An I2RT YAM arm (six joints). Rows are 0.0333 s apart.
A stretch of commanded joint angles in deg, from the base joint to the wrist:
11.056 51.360 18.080 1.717 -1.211 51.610
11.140 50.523 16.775 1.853 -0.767 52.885
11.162 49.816 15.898 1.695 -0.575 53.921
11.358 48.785 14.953 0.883 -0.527 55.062
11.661 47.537 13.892 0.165 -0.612 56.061
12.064 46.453 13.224 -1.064 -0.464 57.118
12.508 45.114 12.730 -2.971 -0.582 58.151
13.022 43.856 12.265 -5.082 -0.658 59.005
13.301 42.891 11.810 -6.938 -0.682 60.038
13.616 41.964 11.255 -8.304 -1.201 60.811
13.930 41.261 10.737 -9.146 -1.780 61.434
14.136 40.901 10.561 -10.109 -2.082 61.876
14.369 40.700 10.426 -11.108 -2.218 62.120
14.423 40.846 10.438 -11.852 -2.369 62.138
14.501 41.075 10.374 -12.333 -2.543 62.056
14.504 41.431 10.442 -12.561 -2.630 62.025
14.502 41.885 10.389 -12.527 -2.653 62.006
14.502 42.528 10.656 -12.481 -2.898 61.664
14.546 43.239 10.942 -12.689 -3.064 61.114
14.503 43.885 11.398 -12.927 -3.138 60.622
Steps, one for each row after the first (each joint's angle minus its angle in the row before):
0.084 -0.837 -1.305 0.136 0.444 1.275
0.022 -0.707 -0.877 -0.158 0.192 1.036
0.196 -1.031 -0.945 -0.812 0.048 1.141
0.303 -1.248 -1.061 -0.718 -0.085 0.999
0.403 -1.084 -0.668 -1.229 0.148 1.057
0.444 -1.339 -0.494 -1.907 -0.118 1.033
0.514 -1.258 -0.465 -2.111 -0.076 0.854
0.279 -0.965 -0.455 -1.856 -0.024 1.033
0.315 -0.927 -0.555 -1.366 -0.519 0.773
0.314 -0.703 -0.518 -0.842 -0.579 0.623
0.206 -0.360 -0.176 -0.963 -0.302 0.442
0.233 -0.201 -0.135 -0.999 -0.136 0.244
0.054 0.146 0.012 -0.744 -0.151 0.018
0.078 0.229 -0.064 -0.481 -0.174 -0.082
0.003 0.356 0.068 -0.228 -0.087 -0.031
-0.002 0.454 -0.053 0.034 -0.023 -0.019
0.000 0.643 0.267 0.046 -0.245 -0.342
0.044 0.711 0.286 -0.208 -0.166 -0.550
-0.043 0.646 0.456 -0.238 -0.074 -0.492

